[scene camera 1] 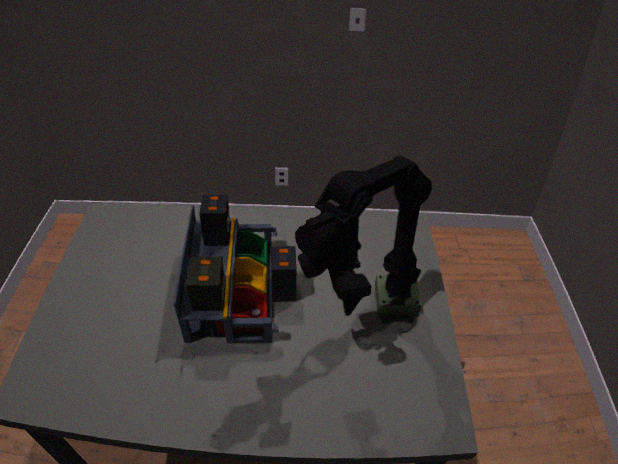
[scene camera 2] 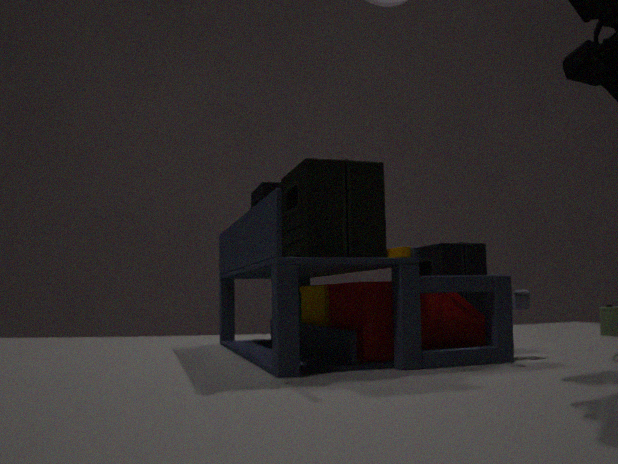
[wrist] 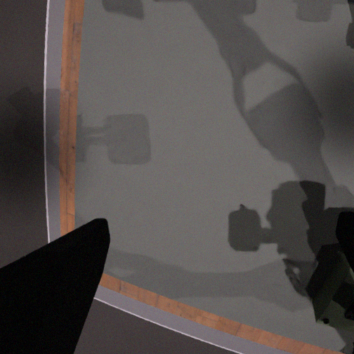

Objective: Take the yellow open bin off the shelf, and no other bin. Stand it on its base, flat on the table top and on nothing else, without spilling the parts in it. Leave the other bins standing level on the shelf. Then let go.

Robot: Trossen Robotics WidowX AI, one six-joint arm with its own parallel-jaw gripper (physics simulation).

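Frame: origin at the arm's base, x ahead, y left, z up, level; metres.
Seen in the pictures: gripper, between the fingertips: point(scene camera 1: 341, 302); arm's base, origin of its link: point(scene camera 1: 398, 289).
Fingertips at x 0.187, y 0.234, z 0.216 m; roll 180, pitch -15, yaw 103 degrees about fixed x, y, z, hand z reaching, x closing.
Pixels of each thing's middle, then the offset from my fingertips to it.
- yellow open bin, middle of its body: point(scene camera 2: 364, 315) point(scene camera 1: 242, 279) dx +0.250, dy -0.255, dz -0.216 m
- green bin, middle of its body: point(scene camera 1: 244, 251) dx +0.257, dy -0.367, dz -0.216 m
- red bin, middle of its body: point(scene camera 2: 404, 318) point(scene camera 1: 241, 310) dx +0.242, dy -0.143, dz -0.216 m
- dark box, middle of its body: point(scene camera 2: 447, 295) point(scene camera 1: 283, 274) dx +0.134, dy -0.260, dz -0.193 m
- yellow strip, middle of its body: point(scene camera 1: 229, 263) dx +0.282, dy -0.253, dz -0.152 m
The yellow open bin point(scene camera 1: 252, 272) point(scene camera 2: 314, 306) sits in the shelf point(scene camera 1: 185, 270) point(scene camera 2: 286, 320), between a green bin point(scene camera 1: 252, 246) and a red bin point(scene camera 1: 249, 297) point(scene camera 2: 367, 305). Its front faces the arm. Its lower part is hidden, and I cannot make out the parts in it. A small pale round part lies in the red bin. My gripper point(scene camera 1: 348, 309) point(wrist: 223, 226) is open and empty, pointing down above the table, to the right of the shelf in the first scene view. The wrist view shows its fingers wide apart over the table top.
A dark box point(scene camera 1: 284, 275) point(scene camera 2: 456, 259) stands in front of the shelf near the yellow bin. Two more dark boxes point(scene camera 1: 215, 222) point(scene camera 1: 206, 285) stand on the shelf's upper deck. A yellow strip point(scene camera 1: 230, 265) edges that deck. The arm's green base point(scene camera 1: 397, 307) stands at the right.
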